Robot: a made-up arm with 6 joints. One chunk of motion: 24 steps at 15 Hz.
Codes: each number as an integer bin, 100 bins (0 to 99) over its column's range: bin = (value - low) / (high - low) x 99, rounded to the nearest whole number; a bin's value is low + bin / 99 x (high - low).
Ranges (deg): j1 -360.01..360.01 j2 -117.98..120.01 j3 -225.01..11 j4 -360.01..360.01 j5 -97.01..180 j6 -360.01..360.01
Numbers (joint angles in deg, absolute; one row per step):
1: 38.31 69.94 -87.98 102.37 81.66 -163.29
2: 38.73 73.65 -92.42 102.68 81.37 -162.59
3: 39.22 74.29 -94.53 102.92 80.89 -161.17
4: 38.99 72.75 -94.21 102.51 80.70 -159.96
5: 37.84 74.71 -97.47 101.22 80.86 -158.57
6: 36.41 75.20 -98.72 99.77 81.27 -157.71
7: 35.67 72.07 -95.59 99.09 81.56 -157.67
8: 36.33 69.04 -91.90 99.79 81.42 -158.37
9: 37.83 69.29 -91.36 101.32 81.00 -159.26
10: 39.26 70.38 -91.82 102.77 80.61 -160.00
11: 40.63 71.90 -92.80 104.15 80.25 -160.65
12: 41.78 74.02 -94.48 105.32 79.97 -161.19
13: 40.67 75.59 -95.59 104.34 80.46 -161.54
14: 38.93 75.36 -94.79 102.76 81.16 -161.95
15: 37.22 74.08 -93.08 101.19 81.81 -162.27
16: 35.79 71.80 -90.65 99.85 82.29 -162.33
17: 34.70 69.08 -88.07 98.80 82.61 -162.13
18: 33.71 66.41 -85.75 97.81 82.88 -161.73
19: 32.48 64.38 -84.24 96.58 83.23 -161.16
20: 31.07 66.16 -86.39 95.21 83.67 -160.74
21: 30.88 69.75 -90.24 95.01 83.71 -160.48
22: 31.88 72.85 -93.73 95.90 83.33 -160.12
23: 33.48 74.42 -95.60 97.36 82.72 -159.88
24: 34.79 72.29 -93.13 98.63 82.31 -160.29
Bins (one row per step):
1: 55 78 57 64 64 27
2: 55 80 56 64 64 27
3: 55 80 55 64 64 27
4: 55 79 55 64 64 28
5: 55 80 53 63 64 28
6: 55 80 53 63 64 28
7: 54 79 54 63 64 28
8: 54 78 56 63 64 28
9: 55 78 56 63 64 28
10: 55 78 56 64 63 28
11: 55 79 55 64 63 27
12: 55 80 55 64 63 27
13: 55 81 54 64 63 27
14: 55 80 55 64 64 27
15: 55 80 55 63 64 27
16: 54 79 56 63 64 27
17: 54 78 57 63 64 27
18: 54 77 58 63 64 27
19: 54 76 59 63 64 27
20: 54 77 58 63 65 27
21: 54 78 57 63 65 27
22: 54 79 55 63 64 27
23: 54 80 54 63 64 28
24: 54 79 55 63 64 27

